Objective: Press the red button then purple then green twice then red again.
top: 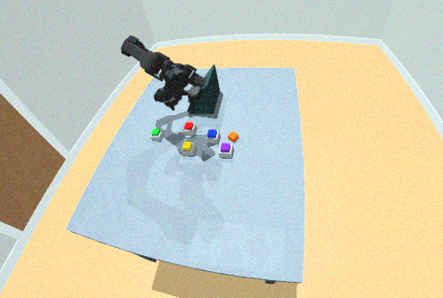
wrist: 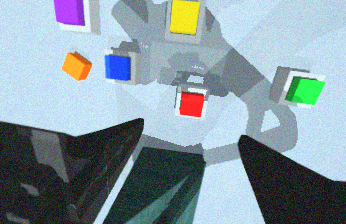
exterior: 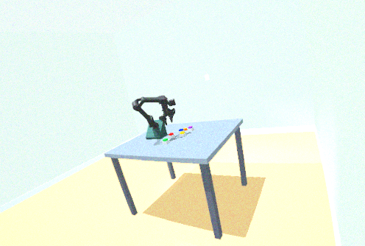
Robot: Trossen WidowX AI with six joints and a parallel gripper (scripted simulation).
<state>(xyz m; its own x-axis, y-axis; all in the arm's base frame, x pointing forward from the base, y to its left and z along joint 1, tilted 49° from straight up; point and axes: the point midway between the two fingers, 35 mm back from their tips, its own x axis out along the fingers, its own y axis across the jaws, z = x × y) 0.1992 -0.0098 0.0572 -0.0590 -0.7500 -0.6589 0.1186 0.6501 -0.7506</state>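
Now: the red button 1 cm behind my gripper tip and 10 cm below it. The rest, counted from my gripper tip: yellow button (11 cm ahead, 1 cm to the left, 10 cm below); then blue button (5 cm ahead, 11 cm to the left, 10 cm below); then green button (2 cm ahead, 16 cm to the right, 10 cm below).
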